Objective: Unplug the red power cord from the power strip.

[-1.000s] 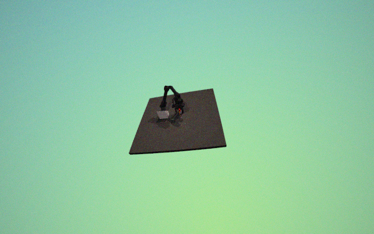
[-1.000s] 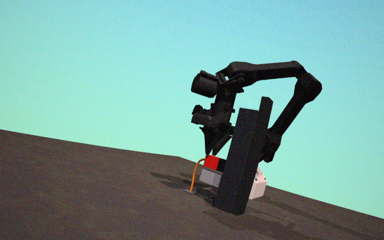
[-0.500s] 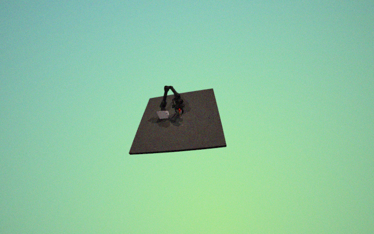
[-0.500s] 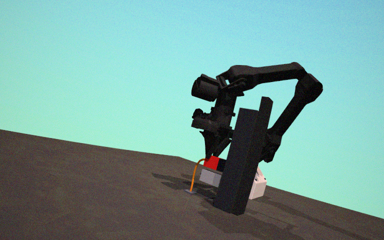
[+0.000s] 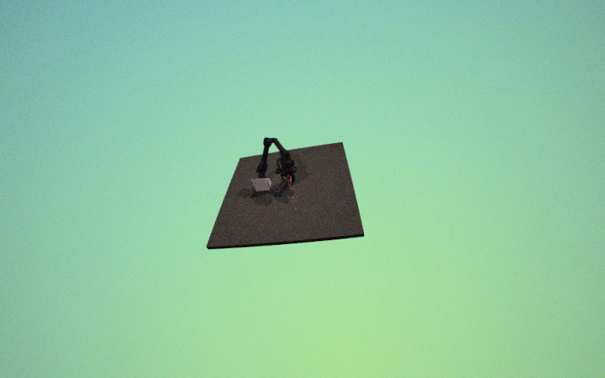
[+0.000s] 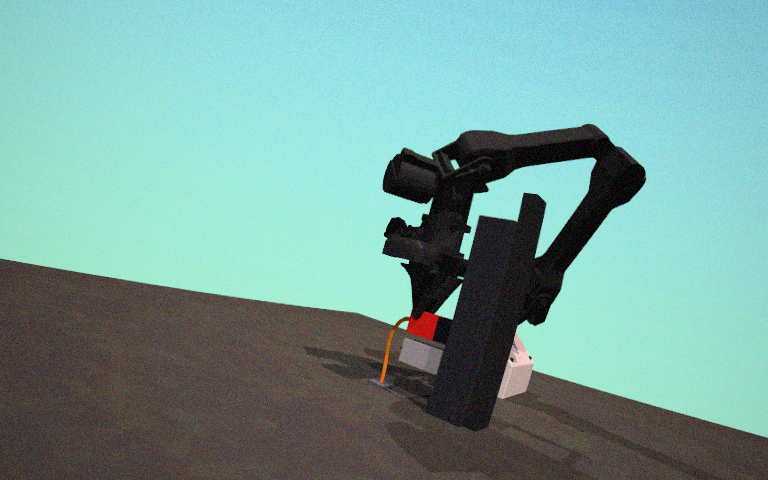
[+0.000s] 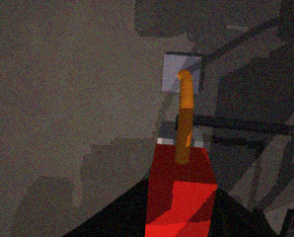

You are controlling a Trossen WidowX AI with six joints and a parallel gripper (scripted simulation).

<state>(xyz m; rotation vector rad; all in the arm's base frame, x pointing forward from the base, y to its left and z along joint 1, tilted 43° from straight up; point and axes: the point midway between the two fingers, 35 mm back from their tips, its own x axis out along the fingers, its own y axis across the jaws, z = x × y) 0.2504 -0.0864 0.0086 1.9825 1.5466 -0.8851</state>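
The red plug is 30 mm to the left of my gripper tip. The rest, counted from my gripper tip: grey anchor: 120 mm below, 40 mm to the right, 10 mm behind.
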